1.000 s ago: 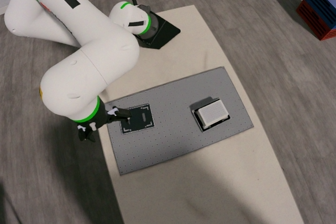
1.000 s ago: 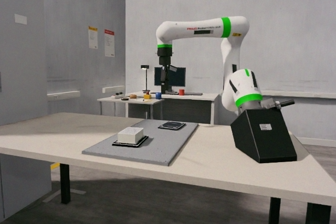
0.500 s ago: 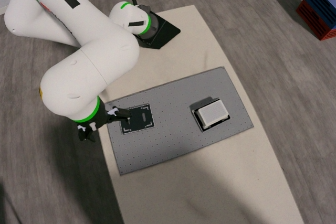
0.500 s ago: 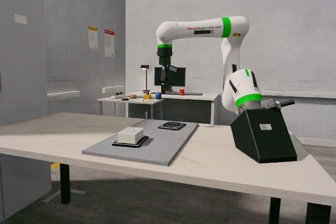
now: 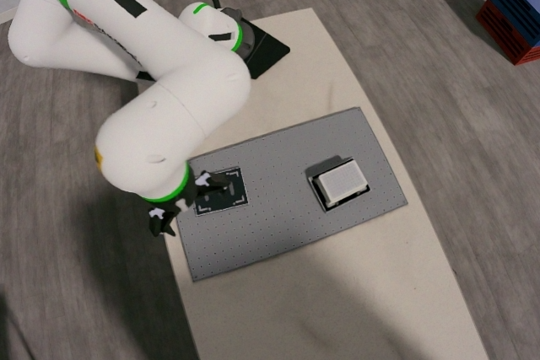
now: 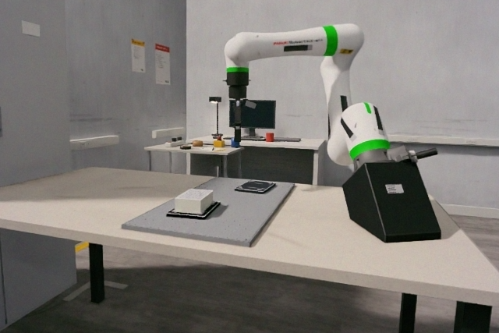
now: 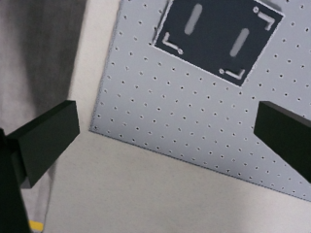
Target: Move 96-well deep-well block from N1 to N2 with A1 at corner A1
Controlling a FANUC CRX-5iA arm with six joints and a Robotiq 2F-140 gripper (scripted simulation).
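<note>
The white 96-well deep-well block is 1 cm behind my hand, 40 cm to the left of it and 17 cm below it. Also, from my hand: black plate nest N2 (10 cm behind, 5 cm to the left, 19 cm below); then plate nest N1 (1 cm behind, 40 cm to the left, 19 cm below).
</note>
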